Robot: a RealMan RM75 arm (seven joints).
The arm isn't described. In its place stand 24 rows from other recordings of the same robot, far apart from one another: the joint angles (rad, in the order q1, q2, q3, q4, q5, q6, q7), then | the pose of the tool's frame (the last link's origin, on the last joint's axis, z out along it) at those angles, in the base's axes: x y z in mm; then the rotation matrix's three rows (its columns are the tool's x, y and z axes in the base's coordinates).
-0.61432, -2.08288, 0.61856, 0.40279, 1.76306, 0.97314, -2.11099 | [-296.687 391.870 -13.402], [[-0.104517 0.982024 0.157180], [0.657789 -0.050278 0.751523], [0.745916 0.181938 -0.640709]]
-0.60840, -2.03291, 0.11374, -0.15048, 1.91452, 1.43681, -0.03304 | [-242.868 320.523 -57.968], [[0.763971 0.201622 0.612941], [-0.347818 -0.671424 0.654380], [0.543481 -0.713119 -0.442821]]
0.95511, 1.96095, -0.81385, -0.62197, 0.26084, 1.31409, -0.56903 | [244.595 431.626 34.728], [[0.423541 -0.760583 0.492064], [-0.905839 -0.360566 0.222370], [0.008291 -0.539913 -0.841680]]
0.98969, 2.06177, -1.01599, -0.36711, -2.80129, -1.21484, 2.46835 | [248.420 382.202 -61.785], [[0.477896 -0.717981 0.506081], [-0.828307 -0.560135 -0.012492], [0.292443 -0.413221 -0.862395]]
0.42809, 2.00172, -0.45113, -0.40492, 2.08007, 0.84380, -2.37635 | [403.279 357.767 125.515], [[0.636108 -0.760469 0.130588], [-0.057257 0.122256 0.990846], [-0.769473 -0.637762 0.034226]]
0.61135, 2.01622, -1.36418, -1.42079, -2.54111, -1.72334, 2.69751 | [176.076 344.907 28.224], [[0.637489 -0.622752 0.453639], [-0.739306 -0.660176 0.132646], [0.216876 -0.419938 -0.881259]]
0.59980, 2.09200, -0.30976, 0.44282, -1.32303, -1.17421, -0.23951 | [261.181 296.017 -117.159], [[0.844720 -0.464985 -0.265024], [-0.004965 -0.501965 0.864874], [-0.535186 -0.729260 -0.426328]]
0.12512, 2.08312, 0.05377, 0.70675, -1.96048, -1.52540, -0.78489 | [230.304 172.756 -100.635], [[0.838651 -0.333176 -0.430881], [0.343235 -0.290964 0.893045], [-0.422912 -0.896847 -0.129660]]
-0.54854, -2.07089, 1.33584, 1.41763, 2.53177, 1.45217, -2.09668 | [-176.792 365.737 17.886], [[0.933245 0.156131 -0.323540], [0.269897 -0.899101 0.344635], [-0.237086 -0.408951 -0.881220]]
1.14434, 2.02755, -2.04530, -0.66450, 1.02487, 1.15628, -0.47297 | [118.111 375.076 -119.671], [[0.764804 -0.355519 0.537290], [-0.448621 -0.892428 0.048079], [0.462400 -0.277811 -0.842026]]
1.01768, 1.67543, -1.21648, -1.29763, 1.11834, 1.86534, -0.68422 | [31.296 392.668 137.643], [[0.952972 -0.246092 0.176868], [-0.273791 -0.949329 0.154314], [0.129930 -0.195481 -0.972062]]
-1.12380, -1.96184, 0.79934, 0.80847, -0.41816, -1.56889, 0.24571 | [-122.169 450.671 51.989], [[0.336585 0.893873 -0.296146], [0.933661 -0.275907 0.228369], [0.122424 -0.353365 -0.927440]]
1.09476, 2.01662, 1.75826, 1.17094, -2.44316, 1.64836, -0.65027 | [29.118 394.931 -5.169], [[0.906369 -0.227525 0.355987], [-0.299286 -0.940500 0.160894], [0.298199 -0.252372 -0.920536]]
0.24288, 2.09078, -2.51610, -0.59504, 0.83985, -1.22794, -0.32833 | [245.081 277.655 -71.156], [[0.767202 -0.518073 -0.378155], [0.247382 -0.304954 0.919677], [-0.591780 -0.799127 -0.105799]]
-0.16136, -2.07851, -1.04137, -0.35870, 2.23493, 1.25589, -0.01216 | [-372.609 263.080 21.535], [[0.676545 0.732920 -0.071516], [-0.124904 0.209918 0.969708], [0.725731 -0.647119 0.233563]]
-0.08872, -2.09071, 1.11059, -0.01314, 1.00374, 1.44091, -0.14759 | [-372.017 153.076 -66.015], [[0.830735 0.515047 0.211200], [0.124115 -0.541223 0.831669], [0.542655 -0.664683 -0.513538]]
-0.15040, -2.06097, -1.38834, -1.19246, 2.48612, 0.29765, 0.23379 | [-241.513 374.970 42.805], [[0.652796 0.756966 0.029307], [0.030454 -0.064880 0.997428], [0.756921 -0.650225 -0.065406]]
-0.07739, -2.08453, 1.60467, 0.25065, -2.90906, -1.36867, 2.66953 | [-359.809 219.503 -16.279], [[0.603551 0.761053 0.237748], [0.020611 -0.312974 0.949538], [0.797058 -0.568195 -0.204582]]
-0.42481, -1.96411, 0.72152, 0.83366, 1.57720, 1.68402, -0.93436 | [-246.883 333.119 103.975], [[0.802948 0.020959 0.595680], [-0.339181 -0.805728 0.485550], [0.490132 -0.591915 -0.639849]]
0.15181, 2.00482, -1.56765, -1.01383, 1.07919, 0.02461, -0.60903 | [352.459 356.992 51.587], [[0.553805 -0.756687 0.347455], [-0.407840 0.117291 0.905488], [-0.725925 -0.643170 -0.243651]]
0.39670, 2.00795, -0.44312, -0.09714, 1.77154, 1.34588, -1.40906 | [351.567 305.873 19.838], [[-0.354191 -0.891201 -0.283391], [-0.372370 -0.143575 0.916912], [-0.857840 0.430288 -0.281003]]
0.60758, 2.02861, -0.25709, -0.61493, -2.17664, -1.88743, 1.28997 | [255.030 319.628 49.640], [[0.711997 -0.382751 -0.588696], [-0.231055 -0.919397 0.318312], [-0.663079 -0.090616 -0.743044]]
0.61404, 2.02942, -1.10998, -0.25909, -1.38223, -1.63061, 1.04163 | [215.709 313.969 -38.402], [[0.647327 -0.289033 -0.705286], [-0.190240 -0.957295 0.217703], [-0.738090 -0.006751 -0.674668]]
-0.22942, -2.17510, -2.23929, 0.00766, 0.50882, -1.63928, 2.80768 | [-346.423 225.313 -1.207], [[0.553748 0.811729 0.185631], [-0.242559 -0.056017 0.968518], [0.796573 -0.581341 0.165873]]
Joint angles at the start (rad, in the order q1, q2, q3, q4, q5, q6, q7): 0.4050 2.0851 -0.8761 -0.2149 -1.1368 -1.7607 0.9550
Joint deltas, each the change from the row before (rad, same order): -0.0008 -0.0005 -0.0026 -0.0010 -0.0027 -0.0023 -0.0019; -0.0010 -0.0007 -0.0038 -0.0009 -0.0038 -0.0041 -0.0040; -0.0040 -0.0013 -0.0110 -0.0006 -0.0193 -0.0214 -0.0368; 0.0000 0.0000 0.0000 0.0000 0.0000 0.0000 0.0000; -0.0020 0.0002 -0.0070 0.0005 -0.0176 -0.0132 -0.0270; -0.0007 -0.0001 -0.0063 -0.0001 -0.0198 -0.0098 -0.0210; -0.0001 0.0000 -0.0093 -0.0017 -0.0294 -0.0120 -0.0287; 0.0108 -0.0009 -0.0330 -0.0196 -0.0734 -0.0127 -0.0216; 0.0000 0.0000 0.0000 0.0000 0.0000 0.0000 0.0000; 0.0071 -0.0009 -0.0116 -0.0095 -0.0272 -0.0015 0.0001; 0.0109 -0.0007 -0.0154 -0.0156 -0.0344 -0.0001 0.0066; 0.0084 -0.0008 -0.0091 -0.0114 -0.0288 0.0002 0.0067; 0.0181 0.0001 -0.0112 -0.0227 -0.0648 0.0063 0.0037; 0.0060 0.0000 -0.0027 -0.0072 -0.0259 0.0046 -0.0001; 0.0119 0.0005 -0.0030 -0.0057 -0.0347 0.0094 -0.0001
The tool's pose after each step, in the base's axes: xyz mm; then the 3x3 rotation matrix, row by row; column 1 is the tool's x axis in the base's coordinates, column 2 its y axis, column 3 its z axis. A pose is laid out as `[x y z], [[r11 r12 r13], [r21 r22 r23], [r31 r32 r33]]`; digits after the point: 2 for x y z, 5 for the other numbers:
[259.28 281.10 1.00], [[0.30746 -0.57392 -0.75901], [-0.02811 -0.80277 0.59562], [-0.95115 -0.16179 -0.26295]]
[259.01 280.12 0.63], [[0.31208 -0.56716 -0.76219], [-0.02753 -0.80733 0.58946], [-0.94966 -0.16297 -0.26757]]
[257.62 275.18 -1.35], [[0.33690 -0.53224 -0.77667], [-0.00902 -0.82668 0.56260], [-0.94150 -0.18254 -0.28331]]
[257.62 275.18 -1.35], [[0.33690 -0.53224 -0.77667], [-0.00902 -0.82668 0.56260], [-0.94150 -0.18254 -0.28331]]
[256.49 271.59 -3.69], [[0.35482 -0.50656 -0.78581], [0.00209 -0.84007 0.54248], [-0.93493 -0.19412 -0.29701]]
[255.41 268.56 -6.17], [[0.37171 -0.48241 -0.79317], [0.00769 -0.85276 0.52225], [-0.92832 -0.20023 -0.31327]]
[253.76 264.58 -9.76], [[0.39595 -0.44630 -0.80252], [0.01558 -0.87055 0.49183], [-0.91814 -0.20724 -0.33775]]
[247.69 259.47 -18.49], [[0.44996 -0.35826 -0.81804], [0.00270 -0.91546 0.40240], [-0.89304 -0.18327 -0.41096]]
[247.69 259.47 -18.49], [[0.44996 -0.35826 -0.81804], [0.00270 -0.91546 0.40240], [-0.89304 -0.18327 -0.41096]]
[245.23 258.80 -21.29], [[0.46974 -0.32643 -0.82024], [-0.00485 -0.93006 0.36736], [-0.88279 -0.16858 -0.43847]]
[241.63 258.74 -24.68], [[0.49524 -0.28566 -0.82045], [-0.01590 -0.94722 0.32020], [-0.86861 -0.14553 -0.47365]]
[239.32 258.64 -27.13], [[0.51542 -0.25636 -0.81769], [-0.02511 -0.95831 0.28462], [-0.85657 -0.12616 -0.50037]]
[235.38 258.95 -32.68], [[0.56237 -0.19685 -0.80312], [-0.03199 -0.97570 0.21675], [-0.82627 -0.09620 -0.55500]]
[234.66 258.92 -34.93], [[0.58147 -0.17719 -0.79404], [-0.03375 -0.98041 0.19406], [-0.81286 -0.08604 -0.57606]]
[233.29 259.62 -38.60], [[0.60717 -0.15244 -0.77982], [-0.03656 -0.98575 0.16423], [-0.79373 -0.07120 -0.60408]]

